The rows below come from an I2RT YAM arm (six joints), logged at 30 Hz.
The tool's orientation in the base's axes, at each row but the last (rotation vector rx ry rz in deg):
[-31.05 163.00 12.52]
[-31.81 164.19 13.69]
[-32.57 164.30 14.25]
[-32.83 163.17 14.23]
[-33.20 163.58 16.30]
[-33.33 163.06 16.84]
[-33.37 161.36 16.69]
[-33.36 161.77 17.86]
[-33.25 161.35 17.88]
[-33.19 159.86 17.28]
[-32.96 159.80 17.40]
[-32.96 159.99 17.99]
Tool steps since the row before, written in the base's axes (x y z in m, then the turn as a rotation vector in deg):
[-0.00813 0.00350 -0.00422 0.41 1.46 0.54]
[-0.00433 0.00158 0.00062 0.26 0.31 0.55]
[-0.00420 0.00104 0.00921 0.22 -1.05 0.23]
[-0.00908 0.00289 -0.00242 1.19 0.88 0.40]
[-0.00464 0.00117 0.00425 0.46 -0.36 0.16]
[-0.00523 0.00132 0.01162 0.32 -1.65 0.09]
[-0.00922 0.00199 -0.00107 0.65 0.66 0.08]
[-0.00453 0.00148 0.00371 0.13 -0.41 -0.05]
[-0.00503 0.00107 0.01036 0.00 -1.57 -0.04]
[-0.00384 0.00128 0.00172 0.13 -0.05 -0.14]
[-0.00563 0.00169 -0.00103 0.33 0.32 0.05]
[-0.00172 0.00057 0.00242 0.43 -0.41 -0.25]
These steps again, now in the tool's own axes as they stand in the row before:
[0.00723 0.00587 0.00307 -1.01 1.24 -0.16]
[0.00323 0.00318 -0.00105 -0.47 0.25 -0.42]
[0.00127 0.00374 -0.00938 0.12 -1.01 -0.40]
[0.00773 0.00595 0.00124 -1.49 0.37 0.02]
[0.00271 0.00354 -0.00459 -0.32 -0.49 -0.16]
[0.00126 0.00506 -0.01170 0.29 -1.60 -0.42]
[0.00778 0.00543 -0.00036 -0.84 0.34 0.22]
[0.00248 0.00378 -0.00401 0.05 -0.43 -0.03]
[0.00116 0.00466 -0.01052 0.57 -1.42 -0.36]
[0.00240 0.00299 -0.00215 -0.05 -0.12 0.15]
[0.00469 0.00369 0.00014 -0.42 0.16 0.11]
[0.00058 0.00160 -0.00250 -0.16 -0.58 0.22]

